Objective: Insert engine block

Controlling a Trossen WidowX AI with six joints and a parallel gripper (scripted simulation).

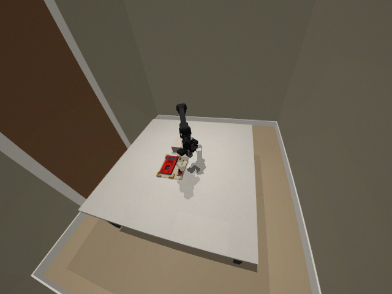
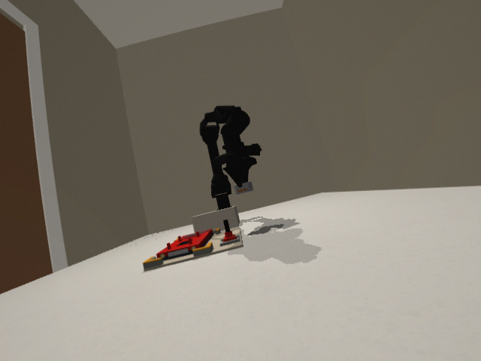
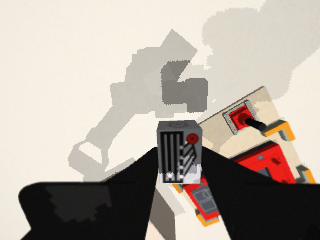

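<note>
The beige base board lies 50 mm ahead of my gripper tip, 170 mm to the right of it and 130 mm below it. Round my gripper tip: engine block (10 mm below); then black upright post (110 mm ahead, 70 mm to the right, 110 mm below).
</note>
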